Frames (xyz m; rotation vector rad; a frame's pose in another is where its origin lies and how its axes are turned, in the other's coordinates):
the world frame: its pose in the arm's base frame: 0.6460 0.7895 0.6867 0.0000 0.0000 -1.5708
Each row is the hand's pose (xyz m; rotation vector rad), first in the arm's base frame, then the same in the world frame.
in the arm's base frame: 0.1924 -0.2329 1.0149 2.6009 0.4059 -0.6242
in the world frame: 1.0224 -0.4536 0.3282 1.4778 2.0243 -0.0166
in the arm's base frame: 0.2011 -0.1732 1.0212 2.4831 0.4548 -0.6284
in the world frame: 0.9627 -0.4449 0.3345 1.3741 1.9904 0.0622
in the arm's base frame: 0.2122 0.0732 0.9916 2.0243 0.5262 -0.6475
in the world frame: 0.7163 -0.4338 0.3049 1.0355 1.7629 0.3327
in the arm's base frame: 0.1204 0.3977 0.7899 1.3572 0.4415 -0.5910
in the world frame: 0.3918 -0.5256 0.1032 0.6528 1.2822 0.7090
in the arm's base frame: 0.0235 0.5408 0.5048 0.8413 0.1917 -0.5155
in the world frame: 0.2487 -0.6225 -0.1819 0.4731 0.7524 0.9565
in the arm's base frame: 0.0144 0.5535 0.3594 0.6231 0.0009 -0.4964
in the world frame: 0.2360 -0.6316 -0.3273 0.4557 0.4570 1.0229
